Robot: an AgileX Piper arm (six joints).
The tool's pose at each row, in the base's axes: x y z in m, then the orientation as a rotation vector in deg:
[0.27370, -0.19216, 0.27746, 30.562, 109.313, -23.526]
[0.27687, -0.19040, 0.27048, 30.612, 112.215, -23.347]
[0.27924, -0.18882, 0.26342, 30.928, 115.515, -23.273]
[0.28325, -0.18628, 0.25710, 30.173, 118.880, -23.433]
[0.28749, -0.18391, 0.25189, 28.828, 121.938, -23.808]
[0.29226, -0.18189, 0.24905, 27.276, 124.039, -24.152]
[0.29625, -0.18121, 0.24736, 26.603, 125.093, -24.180]
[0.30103, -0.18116, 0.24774, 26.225, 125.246, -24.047]
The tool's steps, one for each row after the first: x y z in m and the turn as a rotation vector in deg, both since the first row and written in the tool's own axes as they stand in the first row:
[0.00570, 0.00346, 0.00418, -0.111, 2.753, -0.735]
[0.01170, 0.00633, 0.00787, -0.006, 5.946, -1.465]
[0.01664, 0.01087, 0.01205, -0.229, 8.890, -2.986]
[0.02045, 0.01535, 0.01607, -0.562, 11.385, -4.868]
[0.02182, 0.01973, 0.01979, -1.010, 12.945, -6.577]
[0.02216, 0.02252, 0.02316, -1.277, 13.772, -7.301]
[0.02020, 0.02513, 0.02668, -1.536, 13.834, -7.519]

